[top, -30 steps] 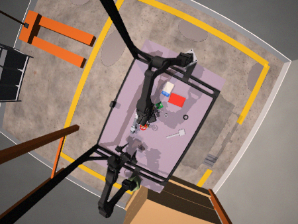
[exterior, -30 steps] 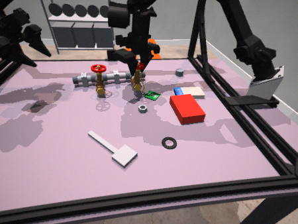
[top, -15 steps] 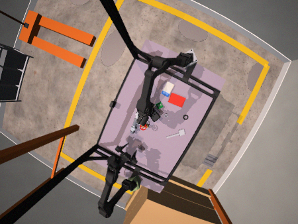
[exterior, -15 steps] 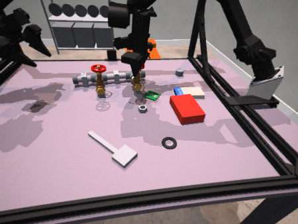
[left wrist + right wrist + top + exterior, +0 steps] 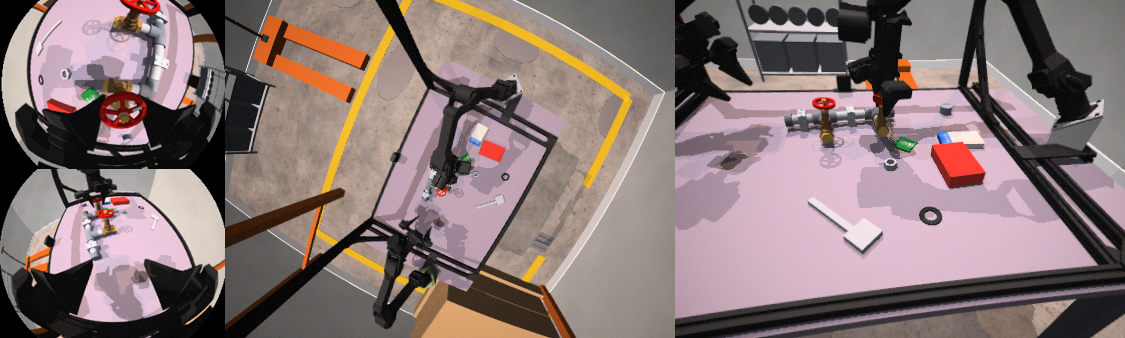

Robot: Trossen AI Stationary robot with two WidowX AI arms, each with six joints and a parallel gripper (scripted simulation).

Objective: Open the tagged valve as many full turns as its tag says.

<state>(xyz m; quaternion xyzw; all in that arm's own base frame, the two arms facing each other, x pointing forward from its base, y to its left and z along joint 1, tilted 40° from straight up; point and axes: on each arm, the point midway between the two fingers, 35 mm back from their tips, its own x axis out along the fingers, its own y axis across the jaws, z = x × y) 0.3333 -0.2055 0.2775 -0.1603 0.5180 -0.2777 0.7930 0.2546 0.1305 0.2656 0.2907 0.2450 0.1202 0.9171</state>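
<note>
The green tag is 100 mm below my left hand, 60 mm ahead of it and 40 mm to the left of it. Also, from my left hand: red block (170 mm ahead, 140 mm to the left, 90 mm below); grey nut (140 mm ahead, 90 mm below, 10 mm to the right); flat grey wrench (300 mm ahead, 110 mm to the right, 100 mm below).
</note>
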